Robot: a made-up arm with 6 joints. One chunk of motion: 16 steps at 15 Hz.
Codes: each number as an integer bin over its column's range. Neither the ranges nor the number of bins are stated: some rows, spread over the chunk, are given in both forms.
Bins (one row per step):
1: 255 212 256 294 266 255
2: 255 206 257 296 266 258
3: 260 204 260 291 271 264
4: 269 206 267 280 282 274
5: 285 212 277 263 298 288
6: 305 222 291 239 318 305
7: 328 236 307 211 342 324
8: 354 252 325 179 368 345
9: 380 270 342 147 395 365
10: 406 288 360 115 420 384
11: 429 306 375 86 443 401
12: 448 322 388 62 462 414
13: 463 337 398 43 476 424
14: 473 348 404 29 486 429
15: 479 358 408 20 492 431
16: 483 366 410 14 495 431
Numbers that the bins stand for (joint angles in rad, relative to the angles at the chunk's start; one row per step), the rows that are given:
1: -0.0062 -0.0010 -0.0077 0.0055 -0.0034 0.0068
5: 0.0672 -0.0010 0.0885 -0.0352 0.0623 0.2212
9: 0.2995 0.0070 0.3861 -0.1873 0.2616 0.7214
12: 0.4659 0.0141 0.5968 -0.2987 0.3993 1.0398
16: 0.5515 0.0201 0.6975 -0.3616 0.4671 1.1502
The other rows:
2: -0.0062 -0.0018 -0.0031 0.0081 -0.0034 0.0262
3: 0.0060 -0.0021 0.0106 0.0015 0.0068 0.0652
4: 0.0280 -0.0018 0.0427 -0.0129 0.0295 0.1302
6: 0.1161 0.0004 0.1526 -0.0666 0.1034 0.3316
7: 0.1723 0.0023 0.2258 -0.1033 0.1527 0.4550
8: 0.2359 0.0045 0.3083 -0.1453 0.2062 0.5915
10: 0.3632 0.0095 0.4685 -0.2292 0.3130 0.8449
11: 0.4194 0.0119 0.5372 -0.2672 0.3603 0.9553
13: 0.5026 0.0162 0.6425 -0.3236 0.4281 1.1048
14: 0.5270 0.0177 0.6700 -0.3420 0.4486 1.1372
15: 0.5417 0.0190 0.6883 -0.3538 0.4610 1.1502

